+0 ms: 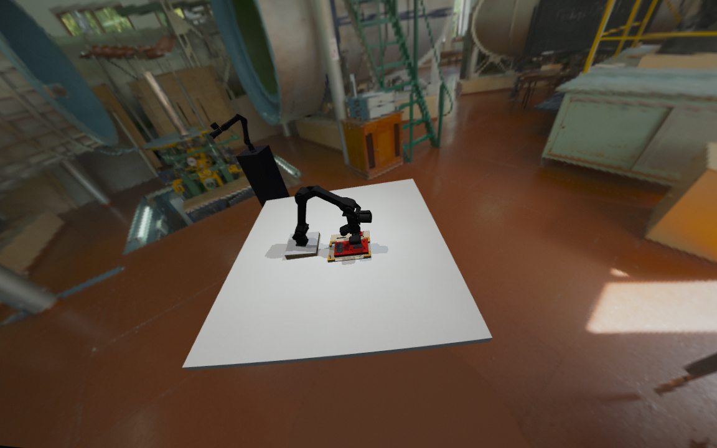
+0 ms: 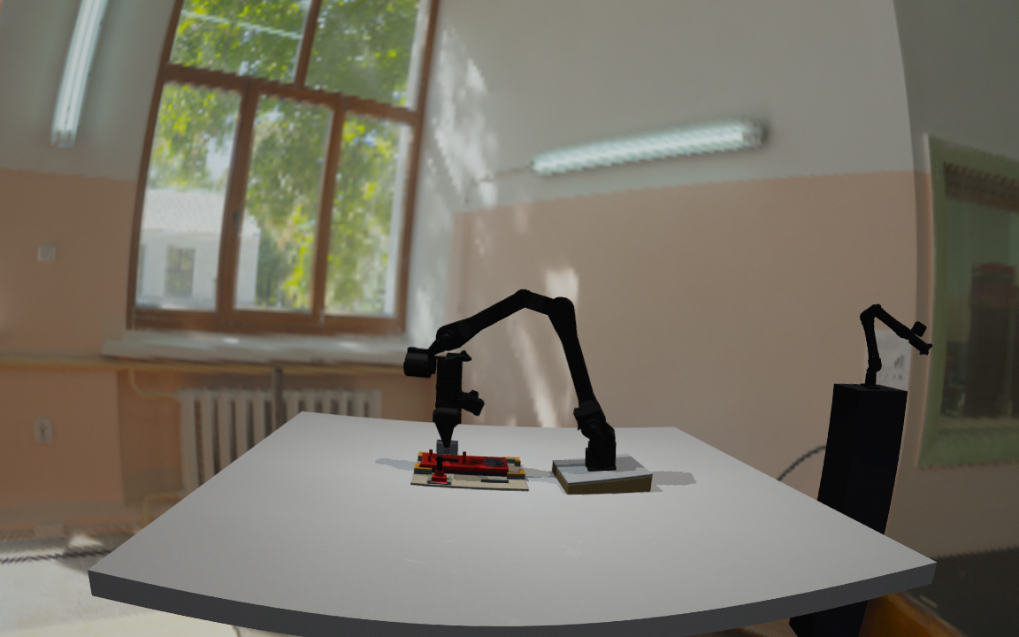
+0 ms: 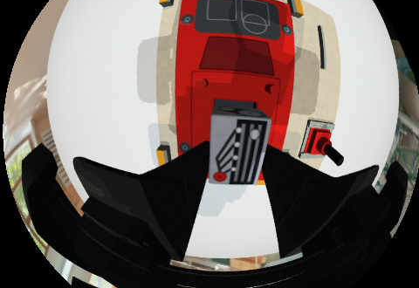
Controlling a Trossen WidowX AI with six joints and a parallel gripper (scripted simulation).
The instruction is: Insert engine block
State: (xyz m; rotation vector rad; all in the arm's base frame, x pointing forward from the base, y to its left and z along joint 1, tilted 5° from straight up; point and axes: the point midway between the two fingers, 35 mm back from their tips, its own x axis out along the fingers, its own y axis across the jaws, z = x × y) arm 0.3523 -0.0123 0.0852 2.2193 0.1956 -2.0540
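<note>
My gripper tip is 10 mm above the grey engine block.
</note>
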